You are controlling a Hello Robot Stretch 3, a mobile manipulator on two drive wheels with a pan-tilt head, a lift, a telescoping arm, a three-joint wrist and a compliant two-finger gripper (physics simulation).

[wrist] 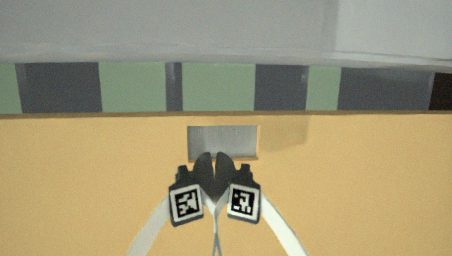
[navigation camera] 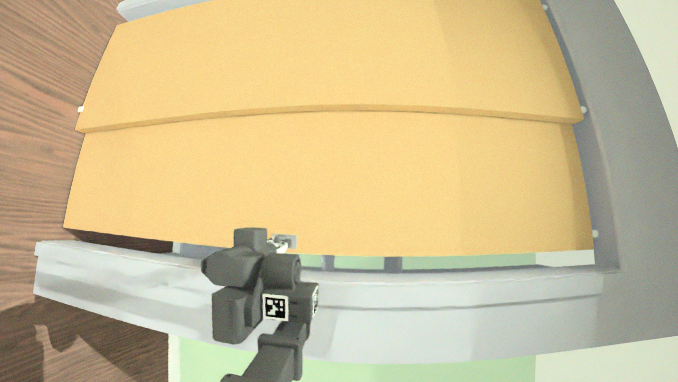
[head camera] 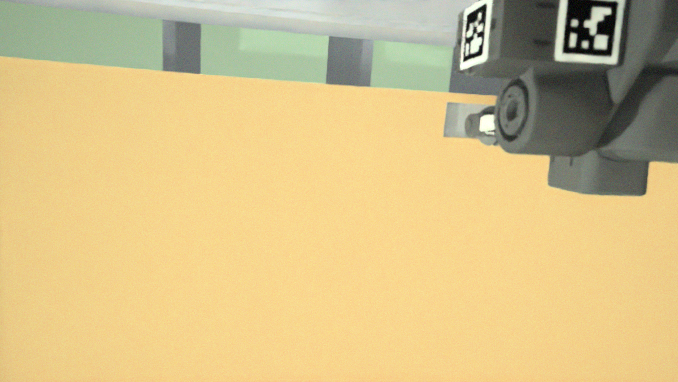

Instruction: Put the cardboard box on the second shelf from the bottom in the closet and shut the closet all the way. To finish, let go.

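Places are measured from the robot's base along level axes (x ahead, y left, z up), in millimetres.
Pixels of known places: gripper, between the fingertips: (navigation camera: 282, 241) (head camera: 486, 126).
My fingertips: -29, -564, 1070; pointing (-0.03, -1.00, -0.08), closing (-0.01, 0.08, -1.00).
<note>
Behind a point stands the place of what it marks, as x, y, z.
The closet's yellow-orange door panel (head camera: 250, 225) @(94, -638, 1311) (navigation camera: 325, 185) @(126, -640, 1169) (wrist: 90, 185) fills much of the views. A strip of opening lies between its edge and the closet's pale grey frame (head camera: 250, 17) @(-121, -578, 1319) (navigation camera: 425, 295) @(-146, -538, 1429) (wrist: 175, 30). A grey rectangular handle slot (head camera: 452, 120) @(-38, -636, 1079) (navigation camera: 292, 241) @(-38, -636, 1077) (wrist: 222, 137) is near that edge. My gripper (head camera: 473, 124) @(-29, -564, 1070) (wrist: 214, 169) @(-29, -564, 1070) is shut, its dark fingertips together with nothing between them. The tips overlap the slot's near edge in the wrist view; whether they touch it cannot be told. The cardboard box does not show.
A second orange panel (navigation camera: 320, 55) @(563, -636, 1136) overlaps the first in the navigation view. Through the opening show dark grey bars (head camera: 349, 62) @(-153, -985, 1143) (navigation camera: 393, 264) @(-179, -972, 1429) (wrist: 280, 87) and green surfaces (head camera: 280, 57) @(-202, -1288, 1252) (wrist: 217, 85). Wooden floor (navigation camera: 40, 165) @(186, -527, 0) lies left, and a grey side wall (navigation camera: 615, 165) @(198, -571, 2083) stands right.
</note>
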